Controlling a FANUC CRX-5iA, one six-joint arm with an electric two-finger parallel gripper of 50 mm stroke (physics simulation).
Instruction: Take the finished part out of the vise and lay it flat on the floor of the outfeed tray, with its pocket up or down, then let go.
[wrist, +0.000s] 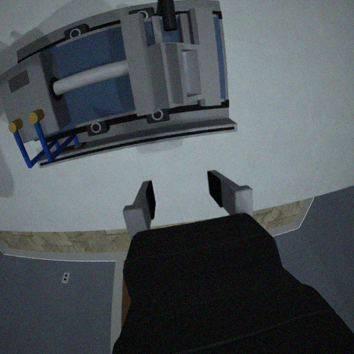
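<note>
The vise (135, 70) is in the upper left of the wrist view, with grey jaws and a blue bed. The finished part (173, 75), a grey block with a recess on its right side, sits between the jaws. My gripper (180, 187) is open and empty. Its fingers are in front of the vise's near long edge in the view, apart from the part. The outfeed tray does not show in the wrist view. How the jaws touch the part is not clear.
A black nozzle (167, 15) hangs over the top end of the part. Blue hoses (42, 137) with brass ends stand at the vise's left end. The pale table top (285, 120) curves away to an edge below and right, with a stone-patterned strip (95, 241) beyond.
</note>
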